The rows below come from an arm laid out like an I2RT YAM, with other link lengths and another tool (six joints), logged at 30 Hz.
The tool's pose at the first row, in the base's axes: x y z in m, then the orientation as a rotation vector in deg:
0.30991, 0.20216, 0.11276, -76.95, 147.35, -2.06
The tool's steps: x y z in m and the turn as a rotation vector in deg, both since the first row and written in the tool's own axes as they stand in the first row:
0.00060, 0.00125, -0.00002, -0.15, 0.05, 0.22
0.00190, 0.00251, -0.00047, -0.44, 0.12, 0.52
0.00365, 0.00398, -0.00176, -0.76, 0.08, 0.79
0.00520, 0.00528, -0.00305, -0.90, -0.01, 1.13
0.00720, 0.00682, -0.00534, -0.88, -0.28, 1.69
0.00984, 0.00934, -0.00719, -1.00, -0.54, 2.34
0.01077, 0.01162, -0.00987, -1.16, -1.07, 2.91
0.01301, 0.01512, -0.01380, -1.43, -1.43, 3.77
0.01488, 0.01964, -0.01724, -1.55, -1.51, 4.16
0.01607, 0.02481, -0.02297, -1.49, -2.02, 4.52
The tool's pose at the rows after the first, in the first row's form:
0.30857, 0.20239, 0.11250, -76.73, 147.59, -1.86
0.30674, 0.20203, 0.11251, -76.47, 147.95, -1.49
0.30431, 0.20134, 0.11322, -76.22, 148.21, -1.00
0.30212, 0.20072, 0.11399, -75.80, 148.40, -0.70
0.29928, 0.19978, 0.11561, -74.98, 148.53, -0.44
0.29539, 0.19893, 0.11655, -74.09, 148.78, 0.00
0.29244, 0.19925, 0.11867, -73.24, 148.75, 0.66
0.28752, 0.19911, 0.12157, -72.10, 149.08, 1.39
0.28209, 0.19990, 0.12395, -71.60, 149.29, 1.67
0.27600, 0.20141, 0.12859, -70.96, 149.06, 1.99

